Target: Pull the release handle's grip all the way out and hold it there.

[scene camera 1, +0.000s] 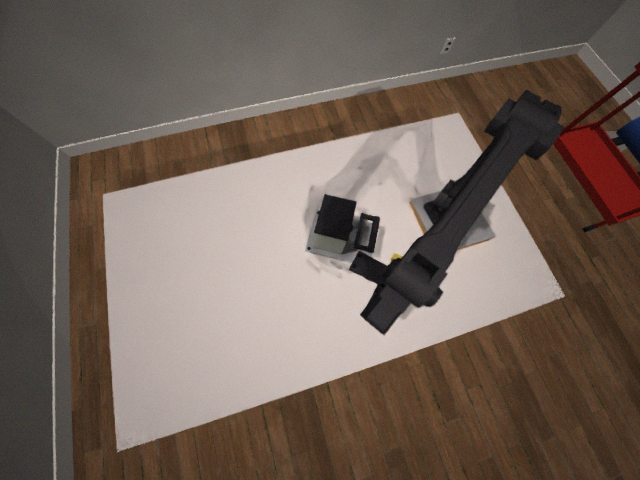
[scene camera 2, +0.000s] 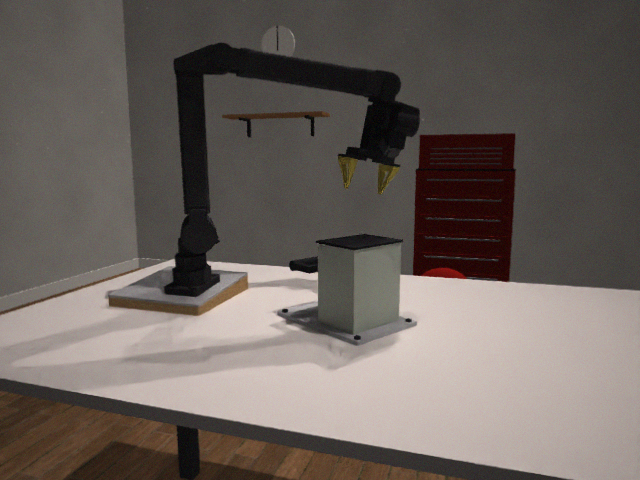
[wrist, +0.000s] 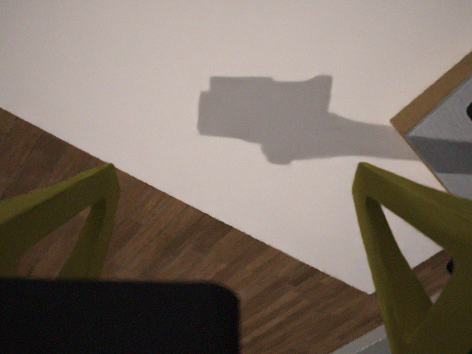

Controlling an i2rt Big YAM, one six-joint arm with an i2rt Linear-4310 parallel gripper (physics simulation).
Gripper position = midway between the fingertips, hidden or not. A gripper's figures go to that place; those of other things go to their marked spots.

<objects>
The gripper (scene camera 2: 363,191): 122 cm from the lens. A grey bolted plate (scene camera 2: 307,315): 104 cm from the lens.
</objects>
